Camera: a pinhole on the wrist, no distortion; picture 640 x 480 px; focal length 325.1 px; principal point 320.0 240.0 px. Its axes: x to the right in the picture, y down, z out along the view. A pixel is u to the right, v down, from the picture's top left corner.
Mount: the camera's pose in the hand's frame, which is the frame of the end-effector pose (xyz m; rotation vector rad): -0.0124 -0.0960 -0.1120 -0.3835 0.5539 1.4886
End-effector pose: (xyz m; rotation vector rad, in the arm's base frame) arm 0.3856 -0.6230 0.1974 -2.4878 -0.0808 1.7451
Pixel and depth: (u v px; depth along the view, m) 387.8 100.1 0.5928
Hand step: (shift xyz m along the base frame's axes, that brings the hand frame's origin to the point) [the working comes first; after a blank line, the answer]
In the camera's frame: 0.1236 -0.2551 0.5928

-0.1632 -0.2764 -0.4175
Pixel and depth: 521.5 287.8 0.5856
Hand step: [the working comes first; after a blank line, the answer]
In the camera's frame: 0.3630 0.0861 0.5856

-0.1801 -0.5288 -0.0862
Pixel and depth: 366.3 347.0 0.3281
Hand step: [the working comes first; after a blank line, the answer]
In the camera's frame: 0.0467 0.1080 0.3281

-0.1626 -0.1337 0.0155
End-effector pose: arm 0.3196 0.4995 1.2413 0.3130 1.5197 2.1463
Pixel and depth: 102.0 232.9 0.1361
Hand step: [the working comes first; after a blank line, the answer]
In the camera's frame: -0.0913 -0.0030 0.1361

0.0421 0.0695 -0.0708
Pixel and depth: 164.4 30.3 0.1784
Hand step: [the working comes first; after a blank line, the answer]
In the camera's frame: -0.0854 -0.1151 0.1784

-0.0534 0.1401 -0.0536
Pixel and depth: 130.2 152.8 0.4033
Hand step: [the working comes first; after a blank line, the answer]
In the camera's frame: -0.2355 -0.1082 0.4033

0.0517 0.3698 0.0433
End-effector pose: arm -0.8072 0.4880 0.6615 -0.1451 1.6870 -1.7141
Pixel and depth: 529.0 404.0 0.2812
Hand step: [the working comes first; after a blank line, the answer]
In the camera's frame: 0.1808 0.1419 0.2812

0.1950 0.0675 -0.1472
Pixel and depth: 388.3 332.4 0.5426
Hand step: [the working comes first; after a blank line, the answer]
In the camera's frame: 0.1140 0.1542 0.5426

0.3571 -0.1412 -0.2030
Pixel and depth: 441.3 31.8 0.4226
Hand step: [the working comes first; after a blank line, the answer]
In the camera's frame: 0.1577 -0.2706 0.4226

-0.0555 -0.2369 -0.3350
